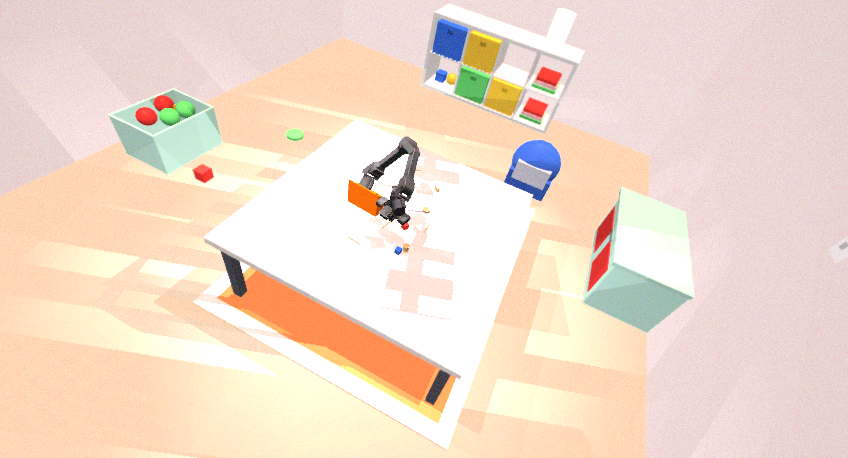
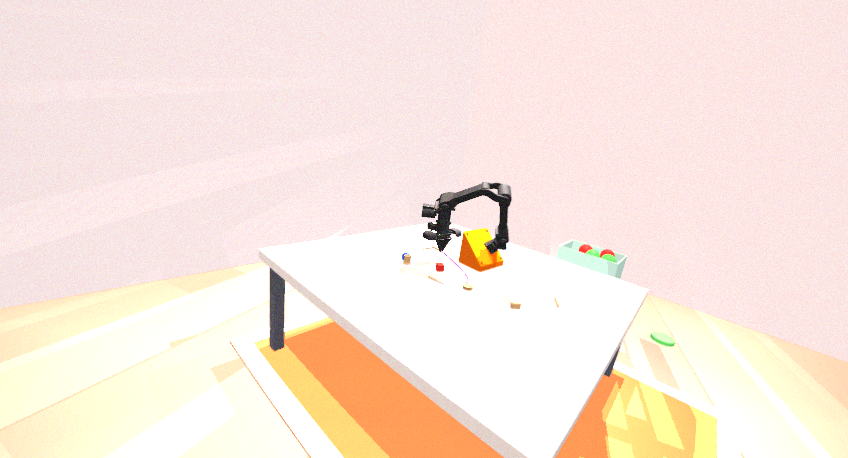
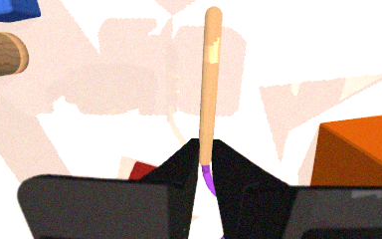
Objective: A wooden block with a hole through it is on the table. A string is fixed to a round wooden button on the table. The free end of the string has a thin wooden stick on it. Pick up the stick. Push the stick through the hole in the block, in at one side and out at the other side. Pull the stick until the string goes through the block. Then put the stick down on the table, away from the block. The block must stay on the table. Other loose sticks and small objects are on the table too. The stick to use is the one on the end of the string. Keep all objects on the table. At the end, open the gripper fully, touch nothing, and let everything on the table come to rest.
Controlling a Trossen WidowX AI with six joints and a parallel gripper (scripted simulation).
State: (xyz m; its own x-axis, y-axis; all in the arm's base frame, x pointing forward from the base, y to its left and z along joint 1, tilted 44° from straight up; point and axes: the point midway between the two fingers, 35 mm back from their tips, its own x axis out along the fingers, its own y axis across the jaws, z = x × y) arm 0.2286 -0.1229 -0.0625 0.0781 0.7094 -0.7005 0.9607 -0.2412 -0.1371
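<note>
My gripper tip is 60 mm short of the red cube, 50 mm to the right of it and 40 mm above it. The rest, counted from my gripper tip: short wooden cylinder: 130 mm ahead, 80 mm to the right, 40 mm below; then wooden stick: 170 mm ahead, 100 mm to the left, 60 mm below; then blue cube: 120 mm to the right, 110 mm ahead, 50 mm below.
</note>
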